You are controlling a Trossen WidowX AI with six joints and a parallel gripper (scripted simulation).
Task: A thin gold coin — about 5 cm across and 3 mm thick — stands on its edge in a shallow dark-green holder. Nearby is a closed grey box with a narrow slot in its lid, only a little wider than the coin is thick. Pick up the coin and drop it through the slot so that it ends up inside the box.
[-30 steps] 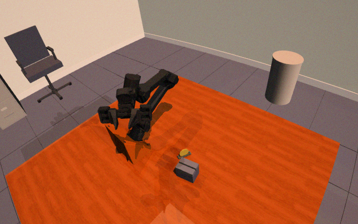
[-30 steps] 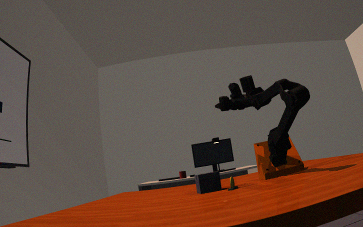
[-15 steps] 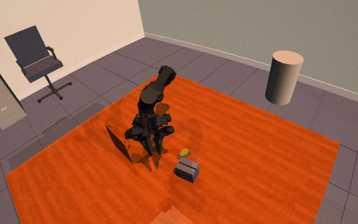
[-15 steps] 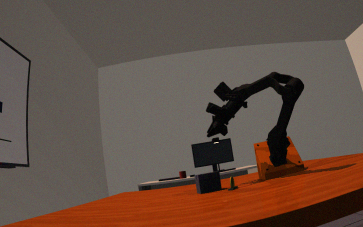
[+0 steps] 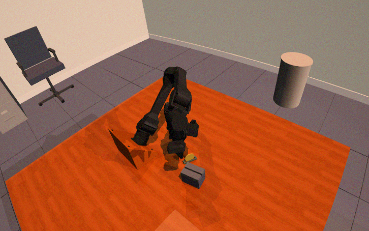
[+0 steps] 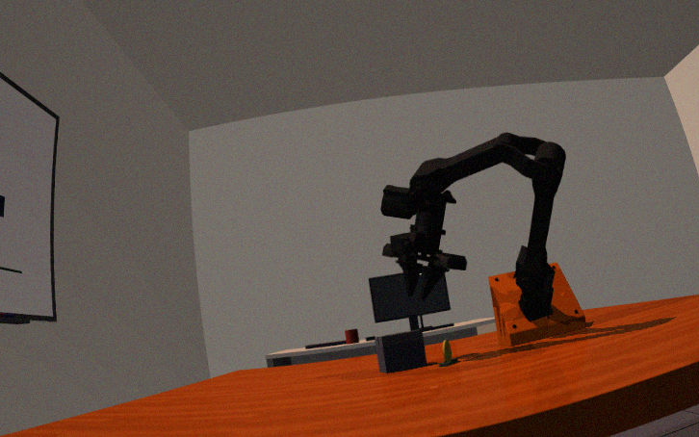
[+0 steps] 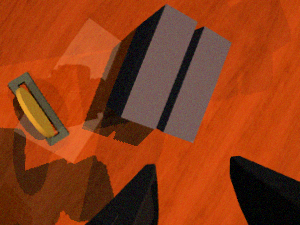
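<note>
Right now the gold coin is 30 mm behind my gripper tip, 70 mm to the left of it and 120 mm below it.
</note>
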